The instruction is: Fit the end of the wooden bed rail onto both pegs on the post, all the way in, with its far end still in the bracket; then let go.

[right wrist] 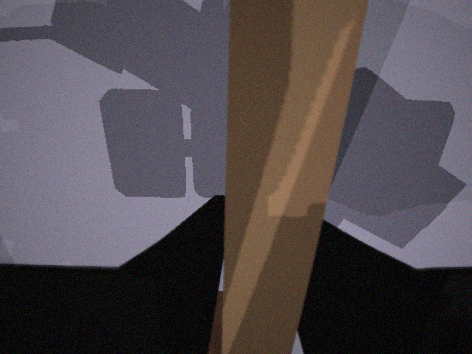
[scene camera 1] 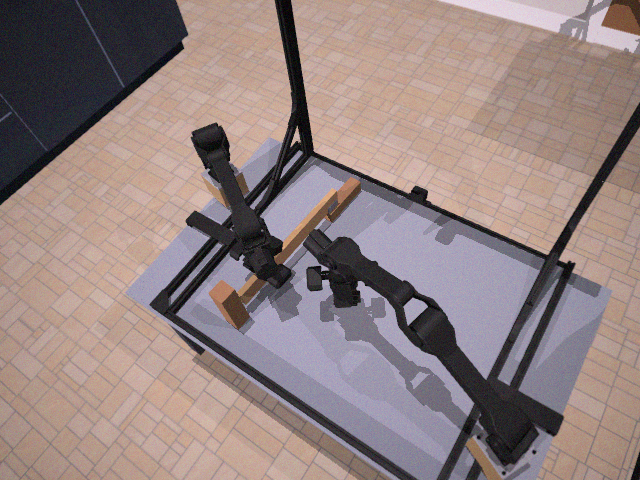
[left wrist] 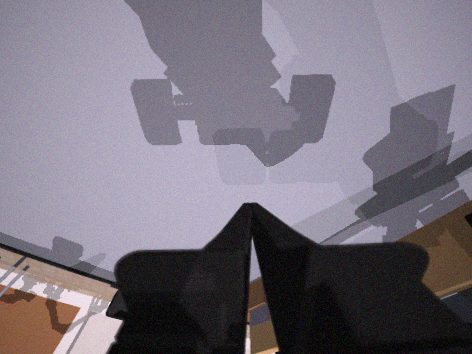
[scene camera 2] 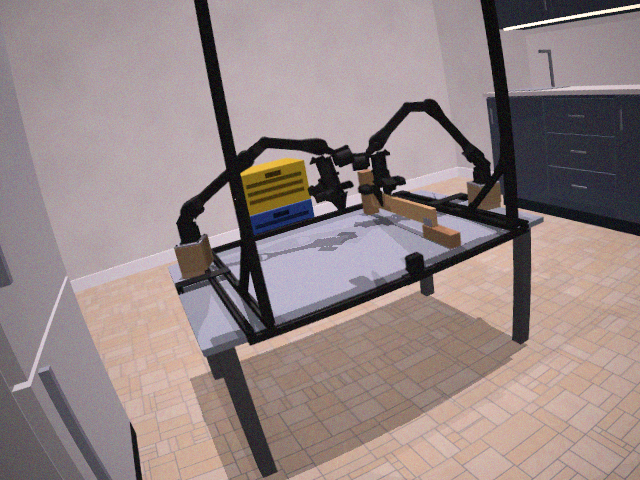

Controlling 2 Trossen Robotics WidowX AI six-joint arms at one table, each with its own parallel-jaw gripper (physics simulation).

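Pixels of known places: left gripper, fingertip midpoint: (left wrist: 250, 209) (scene camera 2: 343, 214); right gripper, fingertip midpoint: (right wrist: 248, 207) (scene camera 2: 384, 206); left arm's base, link origin: (scene camera 1: 505, 444) (scene camera 2: 190, 240); right arm's base, link origin: (scene camera 2: 483, 181).
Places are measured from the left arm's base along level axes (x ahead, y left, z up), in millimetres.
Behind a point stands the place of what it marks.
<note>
The wooden bed rail (scene camera 1: 306, 227) {x 763, y 89, z -32 mm} (scene camera 2: 410, 207) {x 771, y 71, z -33 mm} (left wrist: 445, 245) {x 704, y 234, z -53 mm} (right wrist: 280, 125) {x 716, y 230, z -19 mm} runs between the upright post (scene camera 1: 228, 304) {x 621, y 393, z 30 mm} (scene camera 2: 369, 202) {x 645, y 363, z -67 mm} and the low block with the grey bracket (scene camera 1: 332, 207) (scene camera 2: 429, 221). Its far end is at the bracket. Its other end lies close to the post in scene camera 1; the pegs and any gap there cannot be made out. My right gripper (scene camera 1: 266, 269) {x 698, y 271, z -68 mm} (scene camera 2: 381, 200) {x 698, y 271, z -68 mm} (right wrist: 248, 207) {x 698, y 271, z -68 mm} is shut on the rail towards the post end. My left gripper (scene camera 1: 345, 300) (scene camera 2: 341, 206) {x 536, y 90, z -24 mm} (left wrist: 250, 209) {x 536, y 90, z -24 mm} is shut and empty, pointing down above the table beside the rail.
A black frame (scene camera 1: 232, 351) {x 551, y 447, z -100 mm} (scene camera 2: 330, 308) {x 477, y -419, z -127 mm} runs round the grey table (scene camera 1: 454, 258) {x 478, y -253, z -120 mm} (scene camera 2: 310, 279) {x 414, y -215, z -120 mm}, with uprights at the sides. A small black block (scene camera 1: 418, 194) {x 705, y -280, z -72 mm} (scene camera 2: 414, 262) {x 711, y -305, z -81 mm} sits on one frame bar. Yellow and blue boxes (scene camera 2: 276, 188) (scene camera 2: 283, 215) stand behind the table.
</note>
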